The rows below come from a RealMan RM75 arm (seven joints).
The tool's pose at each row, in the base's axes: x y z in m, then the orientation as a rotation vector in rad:
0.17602 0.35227 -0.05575 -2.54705 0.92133 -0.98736
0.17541 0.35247 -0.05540 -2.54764 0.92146 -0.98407
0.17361 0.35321 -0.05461 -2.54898 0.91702 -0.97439
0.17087 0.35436 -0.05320 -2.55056 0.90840 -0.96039
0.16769 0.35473 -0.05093 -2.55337 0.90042 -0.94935
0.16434 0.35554 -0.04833 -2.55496 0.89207 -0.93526
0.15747 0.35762 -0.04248 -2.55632 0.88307 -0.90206
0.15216 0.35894 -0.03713 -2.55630 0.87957 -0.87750
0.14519 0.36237 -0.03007 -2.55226 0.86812 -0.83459
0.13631 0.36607 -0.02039 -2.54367 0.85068 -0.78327
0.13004 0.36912 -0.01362 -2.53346 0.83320 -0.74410
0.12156 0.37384 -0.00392 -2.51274 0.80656 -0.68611
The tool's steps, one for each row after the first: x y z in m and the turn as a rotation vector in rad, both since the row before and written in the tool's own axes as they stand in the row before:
-0.00030 -0.00002 -0.00067 -0.00035 -0.00227 0.00042
-0.00110 -0.00007 -0.00179 0.00164 -0.00758 -0.00102
-0.00160 -0.00023 -0.00286 0.00367 -0.01137 -0.00244
-0.00096 0.00018 -0.00380 0.00215 -0.00915 -0.00332
-0.00122 -0.00024 -0.00414 0.00341 -0.01140 -0.00236
-0.00260 -0.00108 -0.00882 0.00466 -0.02499 0.00100
-0.00161 -0.00101 -0.00741 0.00261 -0.01795 0.00282
-0.00336 -0.00267 -0.00958 0.00991 -0.03262 0.00379
-0.00397 -0.00331 -0.01263 0.01598 -0.04012 0.00395
-0.00347 -0.00277 -0.00865 0.01660 -0.03185 0.00209
-0.00524 -0.00464 -0.01180 0.02887 -0.04802 0.00472

